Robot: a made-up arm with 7 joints.
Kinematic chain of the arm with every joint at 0, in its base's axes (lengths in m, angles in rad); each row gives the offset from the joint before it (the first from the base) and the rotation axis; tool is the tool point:
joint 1: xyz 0 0 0.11 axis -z
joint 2: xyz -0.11 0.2 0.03 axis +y
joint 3: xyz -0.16 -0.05 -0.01 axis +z
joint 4: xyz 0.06 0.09 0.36 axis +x
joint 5: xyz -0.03 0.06 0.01 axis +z
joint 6: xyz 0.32 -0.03 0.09 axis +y
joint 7: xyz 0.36 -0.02 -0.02 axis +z
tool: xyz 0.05 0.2 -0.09
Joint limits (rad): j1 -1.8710..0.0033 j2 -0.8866..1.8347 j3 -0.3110..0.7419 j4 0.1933..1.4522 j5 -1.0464..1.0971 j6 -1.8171..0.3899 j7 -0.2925..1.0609
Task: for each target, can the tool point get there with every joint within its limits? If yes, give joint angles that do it. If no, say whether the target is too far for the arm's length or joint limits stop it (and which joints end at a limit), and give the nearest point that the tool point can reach.
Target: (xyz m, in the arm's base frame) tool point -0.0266 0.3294 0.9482
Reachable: yes | joints -0.4226 -0.3453 0.6306 0.5154 -0.5435 -1.1591 -0.1504
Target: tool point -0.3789 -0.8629 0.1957
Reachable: no: joint limits stop it (at a limit: joint 1, joint 3, joint 5, joint 6, joint 7) | nearest point -0.4654 -0.9069 0.1972 | short by 0.097 m
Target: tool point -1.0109 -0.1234 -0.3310
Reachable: no: joint limits stop it (at a limit: joint 1, joint 2, joint 4, joint 5, joint 7) | nearest point -0.9525 -0.0760 -0.2929 | short by 0.084 m
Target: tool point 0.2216 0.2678 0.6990
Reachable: yes | joints -1.2598 0.2248 -0.1757 0.7367 -0.4829 -1.5058 0.4650
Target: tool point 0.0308 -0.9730 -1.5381
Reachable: no: too far | nearest point 0.1999 -0.2417 -0.5325 | short by 1.255 m
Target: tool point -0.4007 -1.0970 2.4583
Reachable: no: too far | nearest point -0.3396 -0.6345 1.2596 | short by 1.286 m
